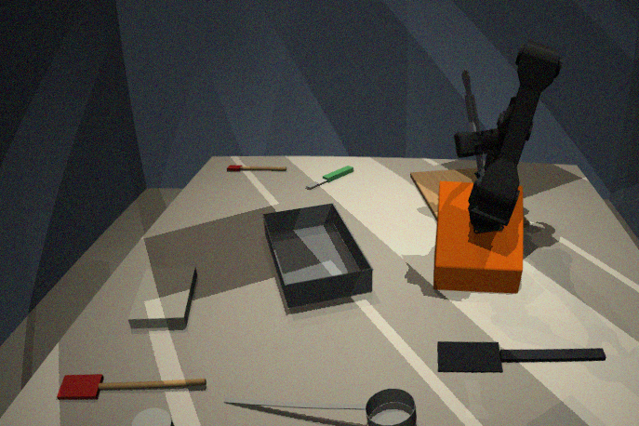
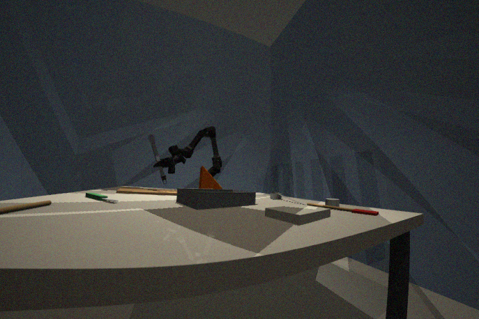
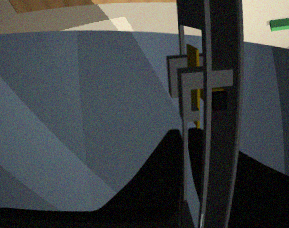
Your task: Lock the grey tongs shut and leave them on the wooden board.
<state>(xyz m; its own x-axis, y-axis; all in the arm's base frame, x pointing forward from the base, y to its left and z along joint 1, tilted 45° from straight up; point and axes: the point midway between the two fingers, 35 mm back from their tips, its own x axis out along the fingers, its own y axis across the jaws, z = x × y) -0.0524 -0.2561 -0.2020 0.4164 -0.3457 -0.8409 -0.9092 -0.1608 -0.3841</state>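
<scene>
My gripper tip is 50 mm to the right of the yellow mark, 20 mm past it and 20 mm above it. Round my gripper tip: green-handled tool: 400 mm ahead, 160 mm below, 130 mm to the right; then wooden board: 160 mm below; then grey roasting tin: 410 mm ahead, 300 mm to the left, 130 mm below.
</scene>
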